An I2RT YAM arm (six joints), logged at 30 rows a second.
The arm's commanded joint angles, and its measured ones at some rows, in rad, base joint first. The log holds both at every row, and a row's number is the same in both.
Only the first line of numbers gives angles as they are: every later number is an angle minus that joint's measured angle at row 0.
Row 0, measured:
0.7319, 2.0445, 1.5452, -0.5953, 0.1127, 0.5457
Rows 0 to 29, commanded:
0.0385, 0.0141, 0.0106, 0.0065, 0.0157, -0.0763
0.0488, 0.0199, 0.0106, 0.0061, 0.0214, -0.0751
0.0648, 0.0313, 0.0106, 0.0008, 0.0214, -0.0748
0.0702, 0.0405, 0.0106, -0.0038, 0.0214, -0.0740
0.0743, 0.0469, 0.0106, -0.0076, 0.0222, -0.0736
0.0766, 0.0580, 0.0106, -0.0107, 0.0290, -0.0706
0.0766, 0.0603, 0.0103, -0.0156, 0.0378, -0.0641
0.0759, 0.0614, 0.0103, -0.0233, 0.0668, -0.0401
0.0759, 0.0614, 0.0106, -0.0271, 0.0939, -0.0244
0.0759, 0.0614, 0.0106, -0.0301, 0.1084, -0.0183
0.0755, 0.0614, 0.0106, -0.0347, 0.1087, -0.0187
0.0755, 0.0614, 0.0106, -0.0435, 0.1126, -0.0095
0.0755, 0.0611, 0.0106, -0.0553, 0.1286, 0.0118
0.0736, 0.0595, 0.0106, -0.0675, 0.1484, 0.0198
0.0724, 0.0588, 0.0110, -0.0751, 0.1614, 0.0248
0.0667, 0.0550, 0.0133, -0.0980, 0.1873, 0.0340
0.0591, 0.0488, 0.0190, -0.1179, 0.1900, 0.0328
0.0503, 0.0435, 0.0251, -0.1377, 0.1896, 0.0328
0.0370, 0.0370, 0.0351, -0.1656, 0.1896, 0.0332
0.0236, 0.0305, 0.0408, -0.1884, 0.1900, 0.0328
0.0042, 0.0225, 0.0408, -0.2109, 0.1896, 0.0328
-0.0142, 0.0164, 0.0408, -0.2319, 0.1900, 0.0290
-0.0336, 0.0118, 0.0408, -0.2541, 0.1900, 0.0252
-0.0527, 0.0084, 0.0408, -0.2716, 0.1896, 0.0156
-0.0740, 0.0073, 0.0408, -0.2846, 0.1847, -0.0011
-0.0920, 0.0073, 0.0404, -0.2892, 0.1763, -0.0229
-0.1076, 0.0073, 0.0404, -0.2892, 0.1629, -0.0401
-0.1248, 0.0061, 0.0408, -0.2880, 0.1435, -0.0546
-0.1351, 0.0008, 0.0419, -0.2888, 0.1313, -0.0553
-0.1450, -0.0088, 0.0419, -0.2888, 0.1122, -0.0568
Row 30, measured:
-0.1168, 0.0309, 0.0320, -0.2861, 0.1499, -0.0237
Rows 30 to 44, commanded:
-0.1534, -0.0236, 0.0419, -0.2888, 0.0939, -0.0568
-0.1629, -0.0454, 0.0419, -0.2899, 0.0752, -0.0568
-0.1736, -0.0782, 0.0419, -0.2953, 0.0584, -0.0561
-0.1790, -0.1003, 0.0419, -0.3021, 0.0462, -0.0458
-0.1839, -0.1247, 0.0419, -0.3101, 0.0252, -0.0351
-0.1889, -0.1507, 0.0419, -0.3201, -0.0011, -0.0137
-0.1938, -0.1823, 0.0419, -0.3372, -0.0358, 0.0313
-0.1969, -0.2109, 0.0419, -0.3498, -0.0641, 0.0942
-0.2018, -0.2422, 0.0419, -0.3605, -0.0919, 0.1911
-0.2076, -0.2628, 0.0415, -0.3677, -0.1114, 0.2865
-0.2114, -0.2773, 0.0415, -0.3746, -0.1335, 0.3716
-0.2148, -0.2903, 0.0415, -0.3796, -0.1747, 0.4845
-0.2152, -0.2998, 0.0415, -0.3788, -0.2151, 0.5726
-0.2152, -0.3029, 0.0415, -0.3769, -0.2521, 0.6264
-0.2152, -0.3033, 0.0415, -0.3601, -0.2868, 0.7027
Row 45, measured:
-0.2133, -0.2857, 0.0320, -0.3761, -0.1392, 0.3792
